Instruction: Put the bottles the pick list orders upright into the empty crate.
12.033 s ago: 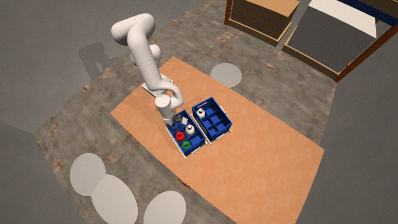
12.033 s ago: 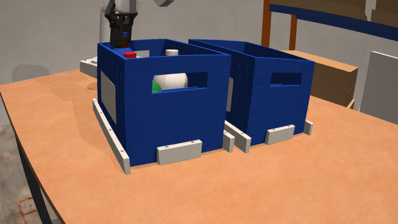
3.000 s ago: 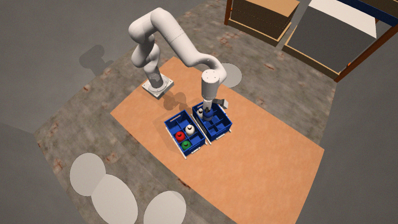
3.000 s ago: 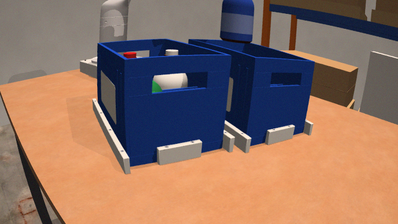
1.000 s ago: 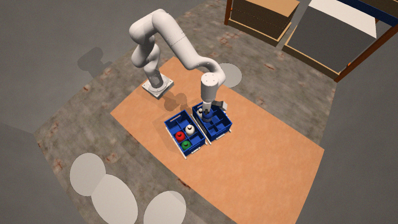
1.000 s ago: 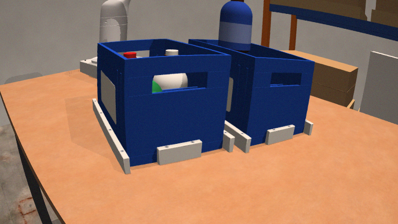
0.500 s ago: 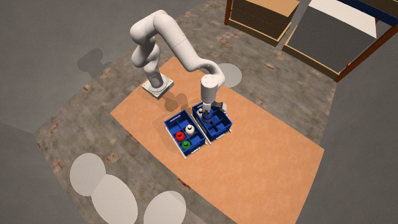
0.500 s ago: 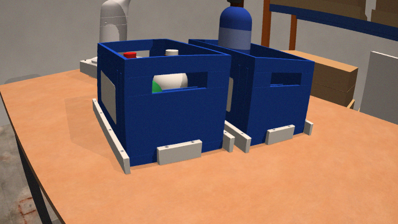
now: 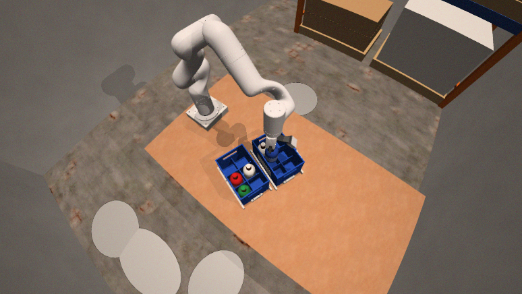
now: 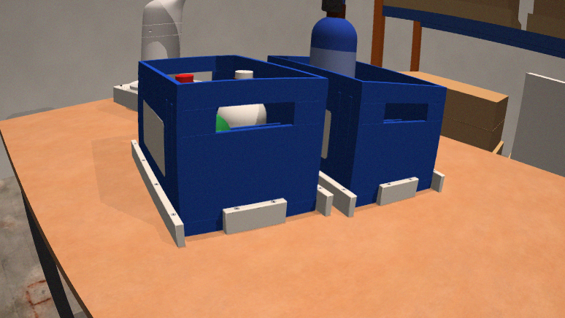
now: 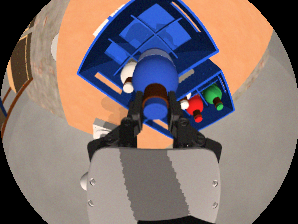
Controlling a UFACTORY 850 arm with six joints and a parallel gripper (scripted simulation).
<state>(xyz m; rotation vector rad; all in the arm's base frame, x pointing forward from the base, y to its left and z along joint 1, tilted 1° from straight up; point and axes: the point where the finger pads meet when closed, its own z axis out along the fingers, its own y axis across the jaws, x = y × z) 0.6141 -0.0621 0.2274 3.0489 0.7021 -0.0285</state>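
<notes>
The blue-label bottle lies 7 cm below my hand. Also, from my hand: white-label bottle: 20 cm below, 12 cm to the right, 6 cm behind; then green bottle: 24 cm to the right, 20 cm below, 1 cm behind; then red bottle: 21 cm to the right, 20 cm below, 9 cm behind.
</notes>
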